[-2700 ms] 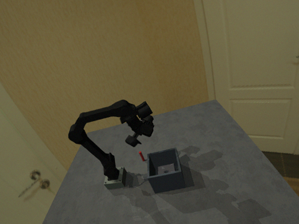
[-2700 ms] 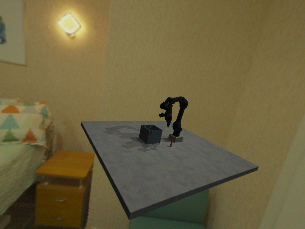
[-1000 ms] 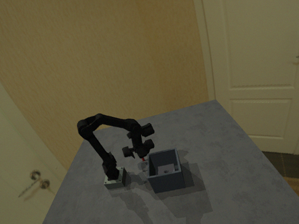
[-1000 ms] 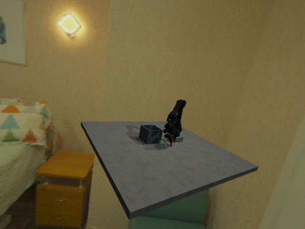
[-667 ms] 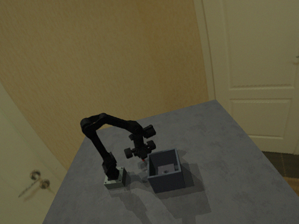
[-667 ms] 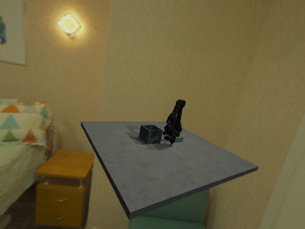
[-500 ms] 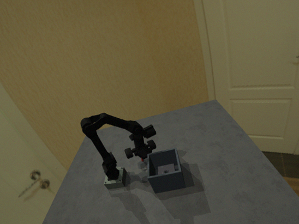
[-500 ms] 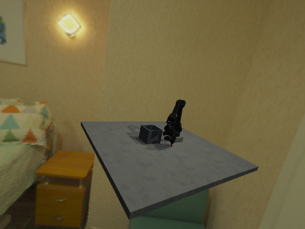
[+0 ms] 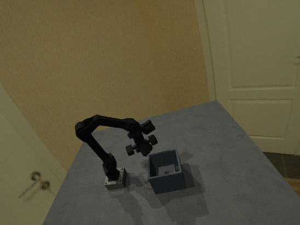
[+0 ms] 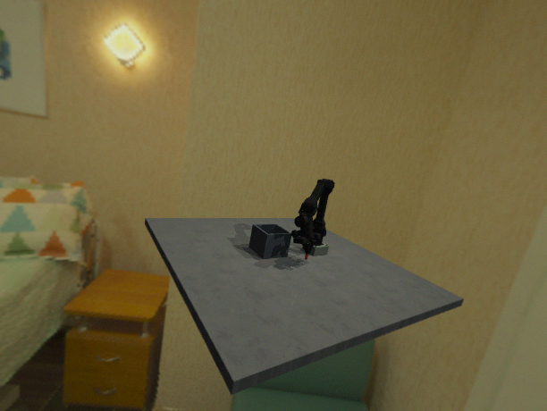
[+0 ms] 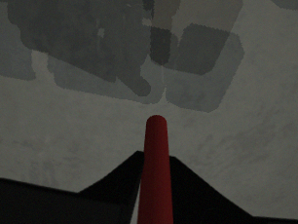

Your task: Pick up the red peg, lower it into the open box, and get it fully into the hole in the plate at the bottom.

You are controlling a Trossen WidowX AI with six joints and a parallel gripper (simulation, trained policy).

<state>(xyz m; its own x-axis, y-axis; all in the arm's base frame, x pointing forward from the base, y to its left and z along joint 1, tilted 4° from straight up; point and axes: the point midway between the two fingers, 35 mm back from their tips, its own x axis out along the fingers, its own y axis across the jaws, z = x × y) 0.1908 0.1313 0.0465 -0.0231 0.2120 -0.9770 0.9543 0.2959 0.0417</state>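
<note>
Right now my gripper tip is 190 mm to the left of the plate, 120 mm short of it and 20 mm above it. From my gripper tip the other things lie so: red peg 10 mm above.
</note>
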